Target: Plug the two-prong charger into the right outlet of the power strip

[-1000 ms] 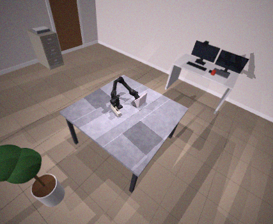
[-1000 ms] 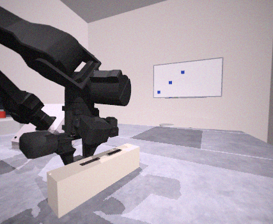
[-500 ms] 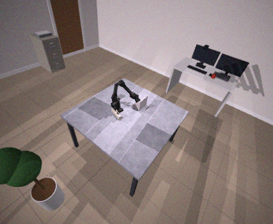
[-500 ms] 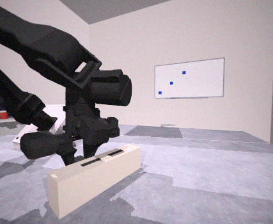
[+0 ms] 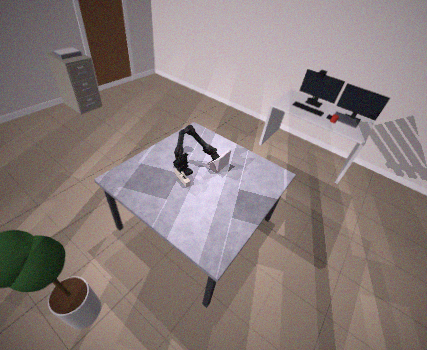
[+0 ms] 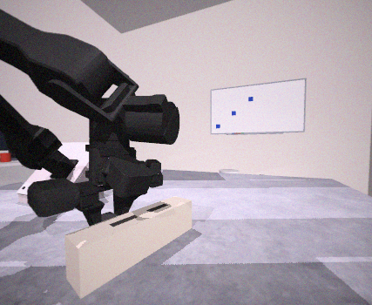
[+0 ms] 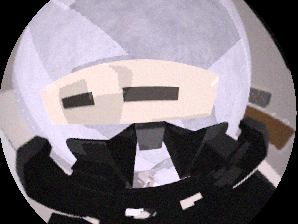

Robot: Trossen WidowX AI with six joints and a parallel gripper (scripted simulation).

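Right now the two-prong charger is 2 cm ahead of my gripper tip and 1 cm above it.
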